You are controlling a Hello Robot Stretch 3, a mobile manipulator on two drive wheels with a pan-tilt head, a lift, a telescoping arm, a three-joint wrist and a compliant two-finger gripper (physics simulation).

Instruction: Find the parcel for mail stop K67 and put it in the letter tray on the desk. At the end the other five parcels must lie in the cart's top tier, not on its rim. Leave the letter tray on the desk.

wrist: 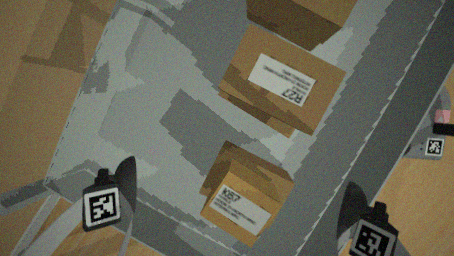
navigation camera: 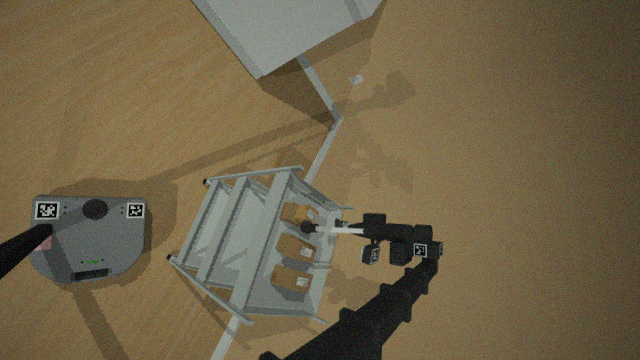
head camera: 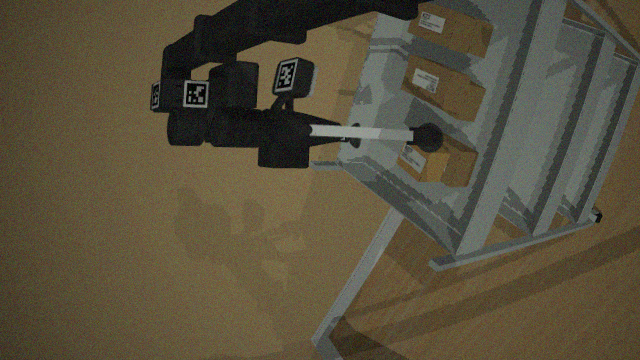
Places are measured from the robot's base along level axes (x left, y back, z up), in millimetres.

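Where they show: gripper, fingertip midpoint: point(navigation camera: 318, 224) point(head camera: 399, 137); robot's base, link origin: point(navigation camera: 95, 208).
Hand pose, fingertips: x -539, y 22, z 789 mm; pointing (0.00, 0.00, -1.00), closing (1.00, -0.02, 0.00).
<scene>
Things, the pixels of their centre, and the offset from my fingertips. "pt": a spot on its surface instead.
- grey cart, surface spot: point(head camera: 506, 150) pt dx +144, dy -12, dz -82 mm
- parcel labelled R27, body centre: point(head camera: 435, 82) point(navigation camera: 301, 250) dx +29, dy +88, dz -51 mm
- further labelled parcel, body centre: point(head camera: 441, 26) point(navigation camera: 296, 279) dx +46, dy +180, dz -51 mm
The parcel labelled K67 point(head camera: 414, 159) point(navigation camera: 295, 211) point(wrist: 242, 207) lies in the top tier of the grey cart point(head camera: 506, 150) point(navigation camera: 260, 240) point(wrist: 382, 100), near one end. A darker brown box face shows close behind it. The parcel labelled R27 point(head camera: 425, 80) point(navigation camera: 302, 250) point(wrist: 282, 80) lies beside it. A further labelled parcel point(head camera: 445, 27) point(navigation camera: 292, 280) point(wrist: 305, 15) is beyond that. My gripper point(head camera: 391, 136) point(navigation camera: 324, 226) point(wrist: 236, 188) is open above this end of the tier. In the wrist view its fingers stand on either side of the K67 parcel. The letter tray does not show.
A pale grey surface point(navigation camera: 280, 30), seemingly the desk, is at the top of the navigation view. The cart's lower tiers point(head camera: 545, 120) point(navigation camera: 235, 225) are on its base side. My base point(navigation camera: 95, 240) stands on the wooden floor beyond the cart. My arm point(head camera: 300, 22) point(navigation camera: 360, 320) reaches around it.
</scene>
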